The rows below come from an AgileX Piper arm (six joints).
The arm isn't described. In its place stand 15 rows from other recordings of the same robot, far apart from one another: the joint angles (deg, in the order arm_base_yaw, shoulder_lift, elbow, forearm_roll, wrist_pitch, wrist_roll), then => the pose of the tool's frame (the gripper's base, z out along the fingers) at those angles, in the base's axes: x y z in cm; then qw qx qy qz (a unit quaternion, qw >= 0).
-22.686 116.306 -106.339 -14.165 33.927 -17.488 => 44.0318, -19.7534, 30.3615, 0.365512, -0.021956, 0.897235, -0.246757
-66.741 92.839 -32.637 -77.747 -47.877 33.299 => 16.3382, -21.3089, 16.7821, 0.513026, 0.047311, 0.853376, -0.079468
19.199 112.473 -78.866 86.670 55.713 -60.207 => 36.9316, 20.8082, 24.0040, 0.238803, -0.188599, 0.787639, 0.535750
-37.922 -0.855 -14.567 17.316 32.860 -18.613 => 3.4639, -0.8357, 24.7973, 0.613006, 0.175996, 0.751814, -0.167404
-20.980 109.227 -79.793 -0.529 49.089 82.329 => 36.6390, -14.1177, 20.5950, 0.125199, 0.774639, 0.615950, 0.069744
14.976 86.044 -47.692 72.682 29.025 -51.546 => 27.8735, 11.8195, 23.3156, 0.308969, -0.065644, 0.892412, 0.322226
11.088 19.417 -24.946 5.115 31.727 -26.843 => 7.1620, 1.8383, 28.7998, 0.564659, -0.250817, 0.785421, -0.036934
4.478 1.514 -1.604 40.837 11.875 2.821 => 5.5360, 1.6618, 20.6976, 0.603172, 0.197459, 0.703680, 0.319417
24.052 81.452 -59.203 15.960 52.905 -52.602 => 24.2001, 12.9865, 27.1706, 0.195810, -0.555222, 0.804588, 0.077619
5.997 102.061 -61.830 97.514 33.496 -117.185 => 37.2759, 8.9223, 22.5974, 0.500712, -0.313137, 0.782961, 0.195461
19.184 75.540 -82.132 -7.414 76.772 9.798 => 23.6231, 7.0087, 39.6134, 0.223781, -0.080660, 0.971255, -0.008936
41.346 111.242 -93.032 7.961 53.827 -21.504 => 31.0918, 28.7143, 25.3207, 0.184706, -0.484973, 0.849356, 0.096333
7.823 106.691 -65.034 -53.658 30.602 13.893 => 38.0367, 1.4594, 18.1543, 0.229611, -0.288767, 0.891388, -0.263287
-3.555 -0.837 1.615 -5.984 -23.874 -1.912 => 4.5962, 0.0992, 24.0508, 0.854005, -0.035298, 0.514205, -0.070876
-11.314 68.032 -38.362 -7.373 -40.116 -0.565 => 25.1242, -4.2593, 33.8435, 0.788337, -0.005856, 0.607661, -0.096123
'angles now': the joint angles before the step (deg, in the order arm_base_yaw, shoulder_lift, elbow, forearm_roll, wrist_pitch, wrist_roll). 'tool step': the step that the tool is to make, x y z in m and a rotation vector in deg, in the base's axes. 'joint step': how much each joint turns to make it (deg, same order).
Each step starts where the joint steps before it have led.
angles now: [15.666 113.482 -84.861 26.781 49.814 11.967]
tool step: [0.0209 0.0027 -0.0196 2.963 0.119 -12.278]
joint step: [-0.006 4.131 -1.660 0.672 -7.342 10.252]
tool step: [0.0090 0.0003 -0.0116 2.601 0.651 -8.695]
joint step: [0.008 1.871 -0.051 0.515 -4.721 7.615]
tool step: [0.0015 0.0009 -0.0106 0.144 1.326 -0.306]
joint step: [0.000 1.441 -0.060 0.635 -0.140 -0.066]
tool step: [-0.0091 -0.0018 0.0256 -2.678 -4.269 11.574]
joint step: [-0.288 -3.566 -0.004 0.382 4.394 -11.923]
